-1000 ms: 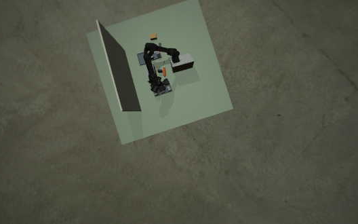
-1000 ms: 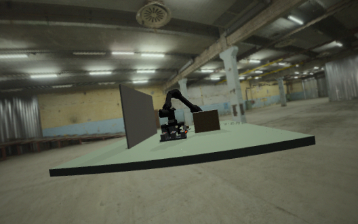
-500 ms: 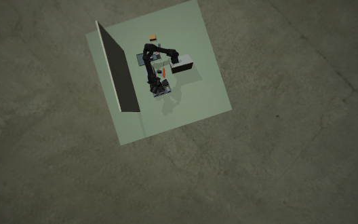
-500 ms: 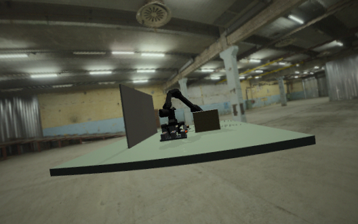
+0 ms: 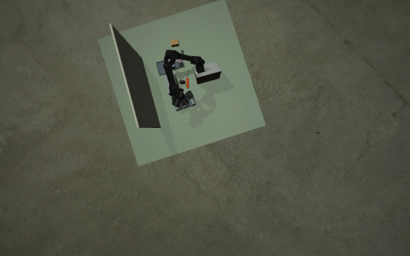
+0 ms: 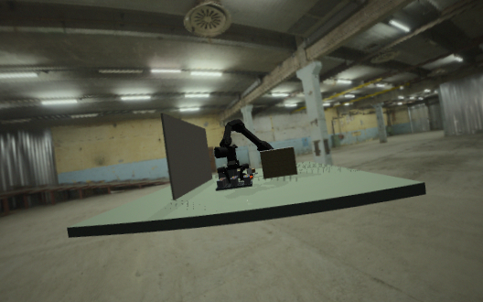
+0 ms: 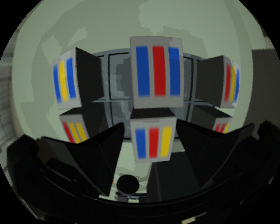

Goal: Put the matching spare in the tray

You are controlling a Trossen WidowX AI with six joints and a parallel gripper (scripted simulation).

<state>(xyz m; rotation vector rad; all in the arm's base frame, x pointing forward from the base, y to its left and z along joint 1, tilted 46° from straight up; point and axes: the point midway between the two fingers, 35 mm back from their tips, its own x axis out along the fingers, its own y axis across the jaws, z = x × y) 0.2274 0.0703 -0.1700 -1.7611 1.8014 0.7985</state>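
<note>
Right now the grey mounted unit is 140 mm to the right of my gripper tip, 60 mm ahead of it and 30 mm above it. The rest, counted from my gripper tip: tall grey panel 290 mm ahead, 210 mm above, 160 mm to the right.
</note>
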